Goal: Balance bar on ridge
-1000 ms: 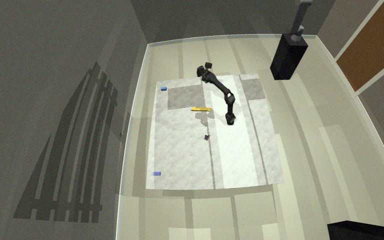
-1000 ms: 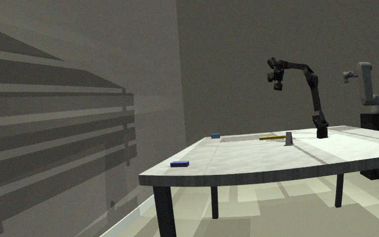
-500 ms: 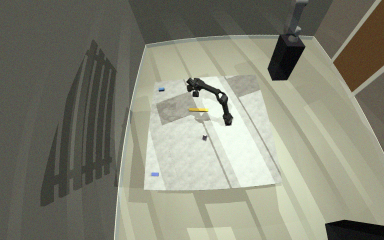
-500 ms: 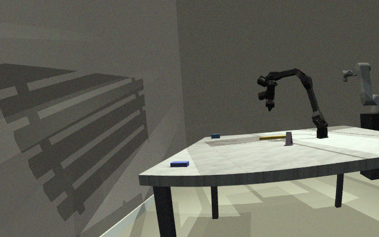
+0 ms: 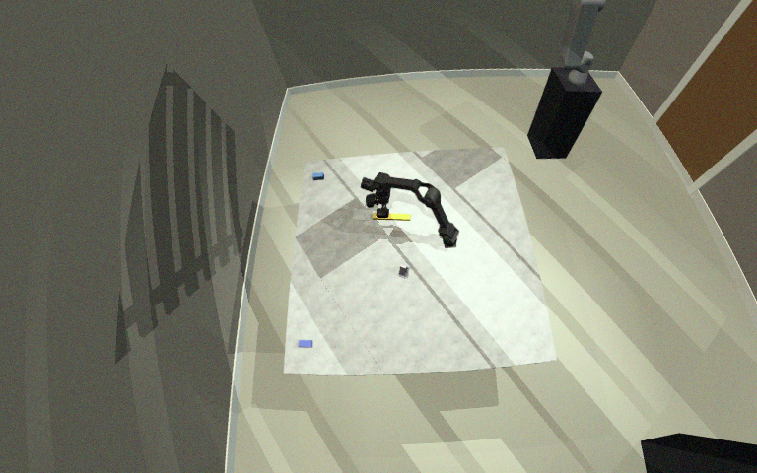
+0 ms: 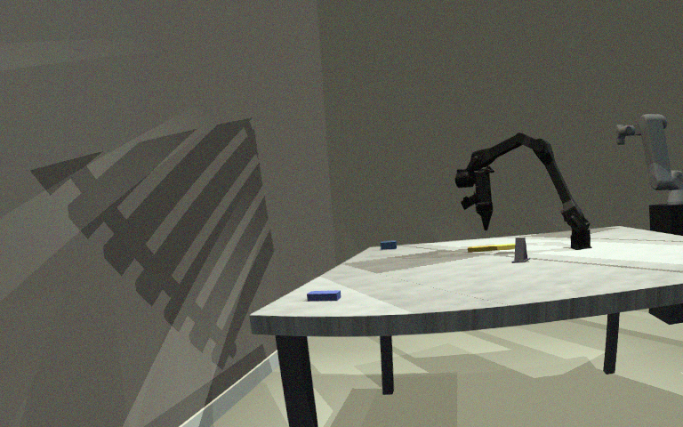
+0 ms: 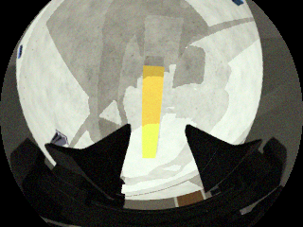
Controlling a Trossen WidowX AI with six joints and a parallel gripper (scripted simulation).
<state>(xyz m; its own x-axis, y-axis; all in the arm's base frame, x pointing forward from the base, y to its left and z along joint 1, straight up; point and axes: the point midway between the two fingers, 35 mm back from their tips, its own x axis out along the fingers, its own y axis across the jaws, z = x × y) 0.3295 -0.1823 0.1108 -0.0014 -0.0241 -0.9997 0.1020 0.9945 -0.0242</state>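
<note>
My gripper tip is 3 cm past the yellow bar, 1 cm to the right of it and 7 cm above it.
</note>
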